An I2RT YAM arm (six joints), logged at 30 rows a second.
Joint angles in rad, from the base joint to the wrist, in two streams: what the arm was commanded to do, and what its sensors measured. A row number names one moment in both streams.
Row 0, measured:
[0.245 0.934 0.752 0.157 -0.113 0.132]
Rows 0 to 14, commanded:
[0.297 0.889 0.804 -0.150 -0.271 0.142]
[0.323 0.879 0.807 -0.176 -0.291 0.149]
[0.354 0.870 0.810 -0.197 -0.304 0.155]
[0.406 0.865 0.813 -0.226 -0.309 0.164]
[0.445 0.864 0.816 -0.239 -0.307 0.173]
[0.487 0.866 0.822 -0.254 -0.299 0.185]
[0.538 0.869 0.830 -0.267 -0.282 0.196]
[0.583 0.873 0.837 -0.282 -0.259 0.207]
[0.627 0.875 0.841 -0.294 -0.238 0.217]
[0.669 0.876 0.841 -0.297 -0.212 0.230]
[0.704 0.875 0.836 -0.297 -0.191 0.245]
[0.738 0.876 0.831 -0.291 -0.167 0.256]
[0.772 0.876 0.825 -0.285 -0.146 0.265]
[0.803 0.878 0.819 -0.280 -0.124 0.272]
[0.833 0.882 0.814 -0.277 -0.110 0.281]
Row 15, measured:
[0.779 0.879 0.814 -0.261 -0.187 0.232]
